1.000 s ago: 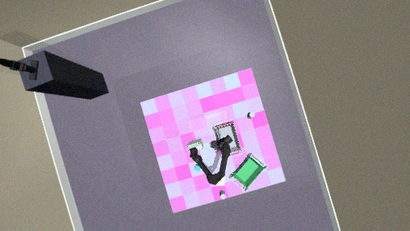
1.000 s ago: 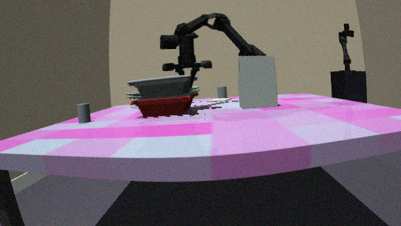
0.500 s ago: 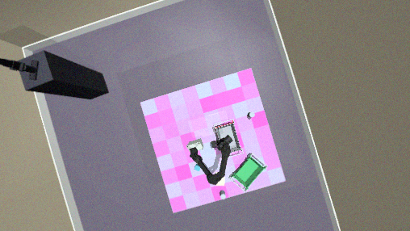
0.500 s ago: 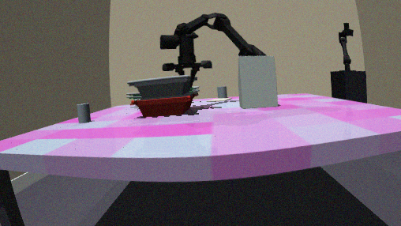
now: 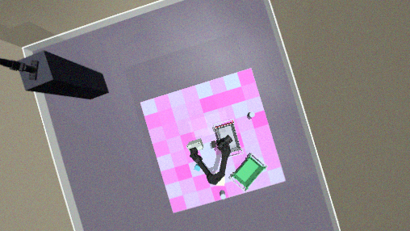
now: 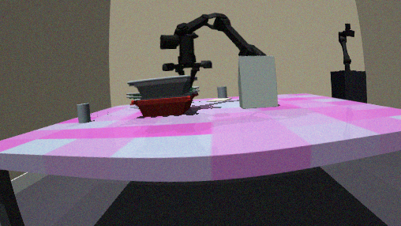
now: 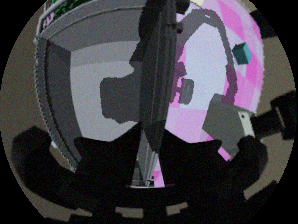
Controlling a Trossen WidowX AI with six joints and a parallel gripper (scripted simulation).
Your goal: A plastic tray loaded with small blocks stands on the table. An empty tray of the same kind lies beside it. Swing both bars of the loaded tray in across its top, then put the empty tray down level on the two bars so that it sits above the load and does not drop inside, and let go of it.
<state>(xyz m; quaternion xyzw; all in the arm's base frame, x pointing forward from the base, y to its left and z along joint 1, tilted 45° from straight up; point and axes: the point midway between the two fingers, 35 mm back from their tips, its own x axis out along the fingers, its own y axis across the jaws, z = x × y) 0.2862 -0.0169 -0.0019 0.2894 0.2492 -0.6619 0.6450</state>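
My gripper tip is now 80 mm short of the grey tray, 10 mm to the left of it and 20 mm below it. Round my gripper tip: cream slab: 140 mm behind, 420 mm to the right, 80 mm below; cyan block: 330 mm behind, 210 mm to the right, 60 mm below.
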